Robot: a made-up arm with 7 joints. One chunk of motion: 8 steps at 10 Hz.
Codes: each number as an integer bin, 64 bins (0 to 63) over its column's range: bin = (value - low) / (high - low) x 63, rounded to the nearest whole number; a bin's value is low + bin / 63 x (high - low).
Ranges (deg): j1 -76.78..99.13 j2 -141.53..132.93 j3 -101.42..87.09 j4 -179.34..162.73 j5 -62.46..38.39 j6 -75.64..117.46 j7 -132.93..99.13
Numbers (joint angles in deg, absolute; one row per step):
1: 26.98 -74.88 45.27 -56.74 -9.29 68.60 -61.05
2: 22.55 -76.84 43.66 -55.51 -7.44 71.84 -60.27
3: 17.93 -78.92 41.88 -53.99 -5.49 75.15 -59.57
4: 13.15 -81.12 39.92 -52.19 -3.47 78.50 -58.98
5: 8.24 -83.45 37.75 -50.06 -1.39 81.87 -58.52
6: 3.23 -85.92 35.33 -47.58 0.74 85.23 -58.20
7: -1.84 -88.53 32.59 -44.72 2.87 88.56 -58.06
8: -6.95 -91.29 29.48 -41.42 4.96 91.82 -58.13
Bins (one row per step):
1: 37 15 49 23 33 47 20
2: 36 15 48 23 34 48 20
3: 34 14 48 23 36 49 20
4: 32 14 47 23 37 50 20
5: 30 13 47 24 38 51 20
6: 29 13 46 24 39 52 20
7: 27 12 45 25 41 54 20
8: 25 12 44 25 42 55 20

